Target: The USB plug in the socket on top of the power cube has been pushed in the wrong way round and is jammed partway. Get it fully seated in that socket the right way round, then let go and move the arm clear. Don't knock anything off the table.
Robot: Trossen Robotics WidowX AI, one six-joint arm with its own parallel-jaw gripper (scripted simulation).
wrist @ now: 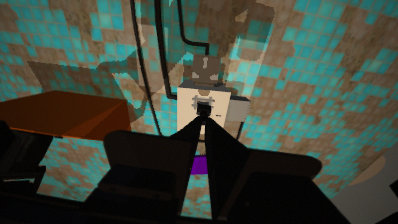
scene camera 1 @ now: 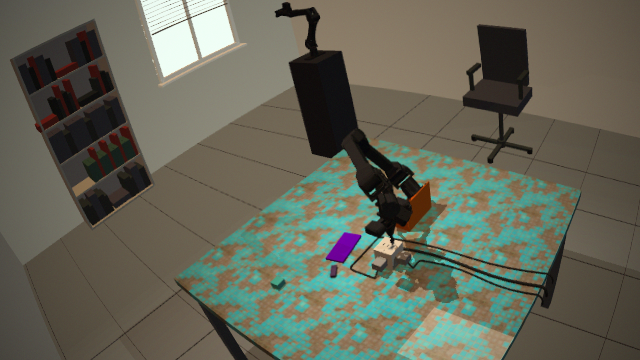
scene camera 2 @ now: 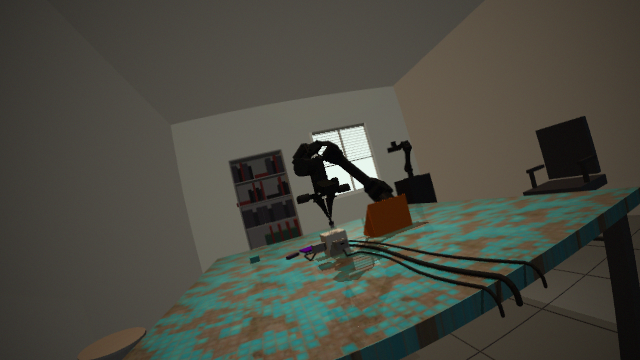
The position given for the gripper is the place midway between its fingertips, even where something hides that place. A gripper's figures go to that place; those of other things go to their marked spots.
Scene:
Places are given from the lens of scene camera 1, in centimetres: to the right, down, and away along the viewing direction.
gripper point(scene camera 1: 391, 235): 24, 19, 151
power cube point(scene camera 1: 381, 249): 22, 24, 154

